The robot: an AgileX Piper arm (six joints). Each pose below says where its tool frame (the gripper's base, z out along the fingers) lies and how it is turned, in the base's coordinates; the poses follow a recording.
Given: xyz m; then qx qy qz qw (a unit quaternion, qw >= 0).
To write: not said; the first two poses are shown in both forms.
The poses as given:
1: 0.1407, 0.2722, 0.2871, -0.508, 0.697, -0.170, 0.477
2: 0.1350, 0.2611, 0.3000, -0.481, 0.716, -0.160, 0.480
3: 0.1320, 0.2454, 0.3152, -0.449, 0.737, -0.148, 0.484
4: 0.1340, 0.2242, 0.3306, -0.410, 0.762, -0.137, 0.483
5: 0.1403, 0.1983, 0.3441, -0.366, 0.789, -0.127, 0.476
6: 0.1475, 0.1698, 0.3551, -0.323, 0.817, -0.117, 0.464
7: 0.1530, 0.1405, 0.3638, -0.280, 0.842, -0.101, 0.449
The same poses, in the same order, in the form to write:
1: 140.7, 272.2, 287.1, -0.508, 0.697, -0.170, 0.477
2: 135.0, 261.1, 300.0, -0.481, 0.716, -0.160, 0.480
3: 132.0, 245.4, 315.2, -0.449, 0.737, -0.148, 0.484
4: 134.0, 224.2, 330.6, -0.410, 0.762, -0.137, 0.483
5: 140.3, 198.3, 344.1, -0.366, 0.789, -0.127, 0.476
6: 147.5, 169.8, 355.1, -0.323, 0.817, -0.117, 0.464
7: 153.0, 140.5, 363.8, -0.280, 0.842, -0.101, 0.449
